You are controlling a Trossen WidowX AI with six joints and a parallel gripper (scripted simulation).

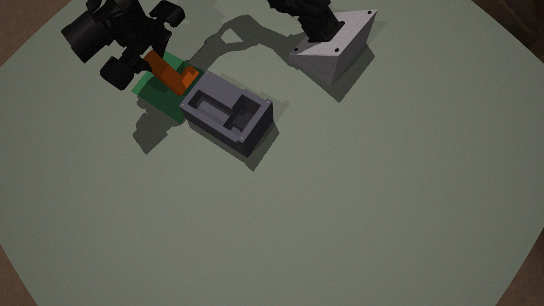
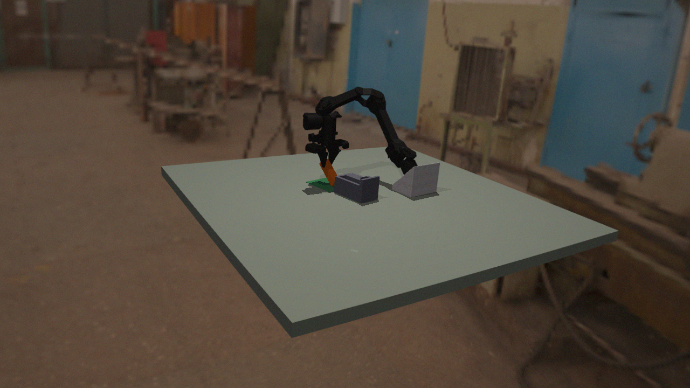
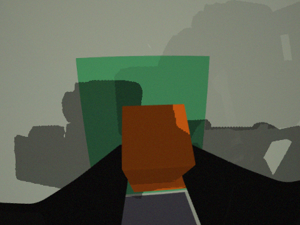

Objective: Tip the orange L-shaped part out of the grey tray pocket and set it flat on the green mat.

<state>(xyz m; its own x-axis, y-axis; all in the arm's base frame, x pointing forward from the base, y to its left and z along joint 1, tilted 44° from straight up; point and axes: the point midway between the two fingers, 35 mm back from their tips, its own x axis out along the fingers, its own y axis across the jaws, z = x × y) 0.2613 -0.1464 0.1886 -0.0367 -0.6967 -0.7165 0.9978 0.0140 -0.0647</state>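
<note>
Right now the orange L-shaped part is 2 cm behind my gripper tip, 3 cm to the left of it and 3 cm below it. Round my gripper tip: green mat (2 cm to the left, 8 cm below).
</note>
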